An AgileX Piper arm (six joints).
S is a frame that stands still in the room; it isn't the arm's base.
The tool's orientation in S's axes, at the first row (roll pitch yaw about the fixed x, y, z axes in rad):
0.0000 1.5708 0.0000
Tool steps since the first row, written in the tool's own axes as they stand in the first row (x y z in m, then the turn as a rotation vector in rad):
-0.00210 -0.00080 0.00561 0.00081 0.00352 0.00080
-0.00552 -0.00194 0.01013 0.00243 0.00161 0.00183
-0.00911 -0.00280 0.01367 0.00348 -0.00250 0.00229
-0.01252 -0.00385 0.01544 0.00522 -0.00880 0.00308
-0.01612 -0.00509 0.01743 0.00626 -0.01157 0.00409
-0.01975 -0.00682 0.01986 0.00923 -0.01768 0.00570
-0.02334 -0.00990 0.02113 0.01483 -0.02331 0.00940
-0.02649 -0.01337 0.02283 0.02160 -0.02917 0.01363
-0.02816 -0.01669 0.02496 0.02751 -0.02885 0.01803
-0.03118 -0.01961 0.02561 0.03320 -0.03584 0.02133
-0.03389 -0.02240 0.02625 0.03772 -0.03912 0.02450
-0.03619 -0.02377 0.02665 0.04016 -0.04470 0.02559
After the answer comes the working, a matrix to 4 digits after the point.
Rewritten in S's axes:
0.00561 -0.00080 0.00210 0.00080 0.00352 -0.00081
0.01013 -0.00194 0.00552 0.00183 0.00161 -0.00243
0.01367 -0.00280 0.00911 0.00229 -0.00250 -0.00348
0.01544 -0.00385 0.01252 0.00308 -0.00880 -0.00522
0.01743 -0.00509 0.01612 0.00409 -0.01157 -0.00626
0.01986 -0.00682 0.01975 0.00570 -0.01768 -0.00923
0.02113 -0.00990 0.02334 0.00940 -0.02331 -0.01483
0.02283 -0.01337 0.02649 0.01363 -0.02917 -0.02160
0.02496 -0.01669 0.02816 0.01803 -0.02885 -0.02751
0.02561 -0.01961 0.03118 0.02133 -0.03584 -0.03320
0.02625 -0.02240 0.03389 0.02450 -0.03912 -0.03772
0.02665 -0.02377 0.03619 0.02559 -0.04470 -0.04016

The tool's axes in the first row as the columns of a matrix, in S's axes (rounded; the answer above uses it unrounded):
0.0000 0.0000 1.0000
0.0000 1.0000 0.0000
-1.0000 0.0000 0.0000

